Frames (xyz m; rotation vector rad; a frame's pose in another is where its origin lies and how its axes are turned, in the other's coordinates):
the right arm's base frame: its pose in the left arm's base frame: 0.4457 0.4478 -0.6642 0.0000 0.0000 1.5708
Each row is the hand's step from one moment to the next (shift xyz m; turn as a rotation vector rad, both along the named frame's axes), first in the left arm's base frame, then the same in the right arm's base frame.
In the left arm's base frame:
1: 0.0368 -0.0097 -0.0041 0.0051 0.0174 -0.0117
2: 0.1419 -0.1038 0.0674 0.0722 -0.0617 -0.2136
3: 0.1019 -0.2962 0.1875 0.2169 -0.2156 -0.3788
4: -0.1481 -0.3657 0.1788 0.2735 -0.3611 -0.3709
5: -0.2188 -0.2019 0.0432 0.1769 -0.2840 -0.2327
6: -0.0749 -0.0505 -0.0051 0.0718 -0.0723 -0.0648
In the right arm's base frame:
1: -0.0097 -0.0368 -0.0041 0.0174 -0.0051 -0.0117
2: -0.1038 -0.1419 0.0674 -0.0617 -0.0722 -0.2136
3: -0.2962 -0.1019 0.1875 -0.2156 -0.2169 -0.3788
4: -0.3657 0.1481 0.1788 -0.3611 -0.2735 -0.3709
5: -0.2019 0.2188 0.0432 -0.2840 -0.1769 -0.2327
6: -0.0505 0.0749 -0.0051 -0.0723 -0.0718 -0.0648

